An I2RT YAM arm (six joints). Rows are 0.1 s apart.
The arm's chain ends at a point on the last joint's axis. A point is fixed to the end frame.
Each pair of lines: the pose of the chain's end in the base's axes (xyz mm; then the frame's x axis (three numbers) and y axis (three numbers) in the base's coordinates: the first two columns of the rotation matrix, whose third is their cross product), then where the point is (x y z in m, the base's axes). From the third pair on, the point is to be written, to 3 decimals.
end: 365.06 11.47 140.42 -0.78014 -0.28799 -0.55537 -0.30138 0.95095 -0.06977
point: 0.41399 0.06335 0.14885
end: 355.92 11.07 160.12 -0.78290 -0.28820 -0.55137 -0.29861 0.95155 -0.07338
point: 0.40505 0.06284 0.16814
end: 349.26 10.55 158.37 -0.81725 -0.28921 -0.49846 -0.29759 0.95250 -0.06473
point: 0.399 0.062 0.163
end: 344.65 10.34 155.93 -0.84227 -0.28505 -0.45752 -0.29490 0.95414 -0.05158
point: 0.395 0.062 0.158
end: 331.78 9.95 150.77 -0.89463 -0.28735 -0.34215 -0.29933 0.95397 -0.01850
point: 0.382 0.061 0.146
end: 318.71 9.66 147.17 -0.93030 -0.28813 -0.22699 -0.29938 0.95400 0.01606
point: 0.368 0.061 0.136
